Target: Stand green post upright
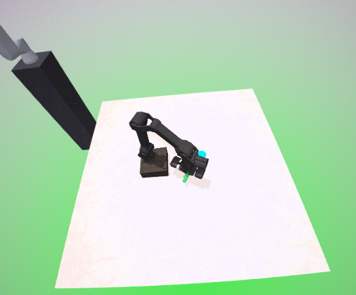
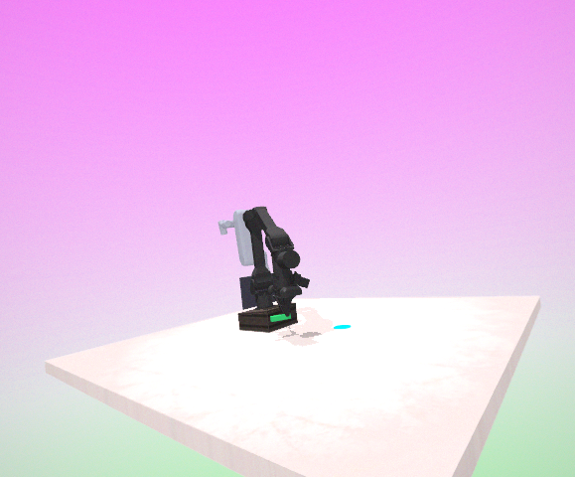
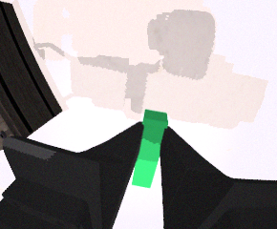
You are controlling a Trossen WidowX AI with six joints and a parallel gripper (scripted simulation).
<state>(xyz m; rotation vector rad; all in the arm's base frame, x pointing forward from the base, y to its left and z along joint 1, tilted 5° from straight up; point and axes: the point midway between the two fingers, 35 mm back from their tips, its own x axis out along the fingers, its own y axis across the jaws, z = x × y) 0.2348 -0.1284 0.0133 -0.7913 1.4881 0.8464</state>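
Right now my gripper tip is 16 cm to the right of the cyan circle, 10 cm short of it and 7 cm above it. From my gripper tip the other things lie so: green post 2 cm to the right, 1 cm behind.
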